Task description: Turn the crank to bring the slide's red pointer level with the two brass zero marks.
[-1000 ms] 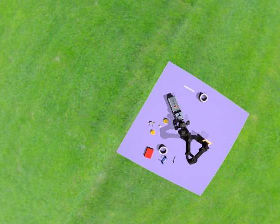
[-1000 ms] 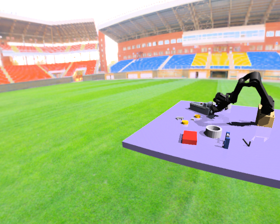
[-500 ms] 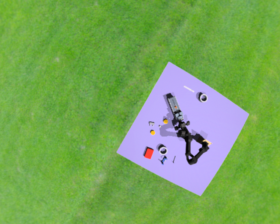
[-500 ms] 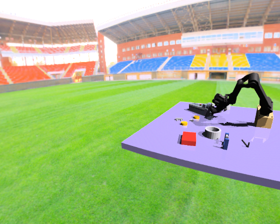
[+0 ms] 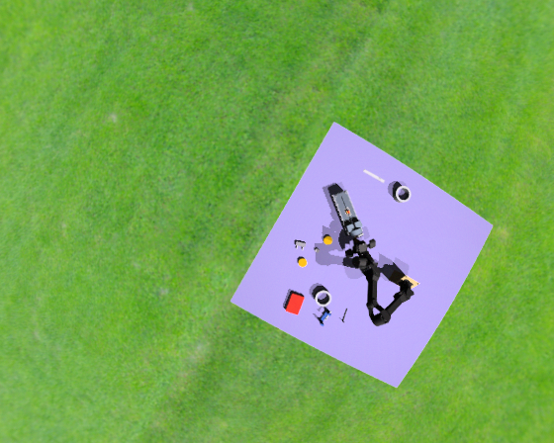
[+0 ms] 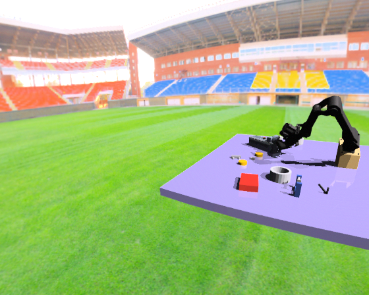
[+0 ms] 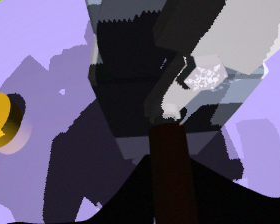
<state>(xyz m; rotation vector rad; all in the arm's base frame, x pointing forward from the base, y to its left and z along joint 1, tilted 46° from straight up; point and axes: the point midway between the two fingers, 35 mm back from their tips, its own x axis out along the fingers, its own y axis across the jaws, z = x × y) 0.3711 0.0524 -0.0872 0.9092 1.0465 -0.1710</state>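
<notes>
Right now my gripper tip is 2 cm past the brown crank handle, 1 cm to the right of it and 3 cm below it. From my gripper tip the other things lie so: red pointer 13 cm ahead, 10 cm to the right, 5 cm above; then white bar 11 cm ahead, 39 cm to the right, 3 cm below; then small grey bracket 23 cm ahead, 23 cm to the left, 3 cm below.
</notes>
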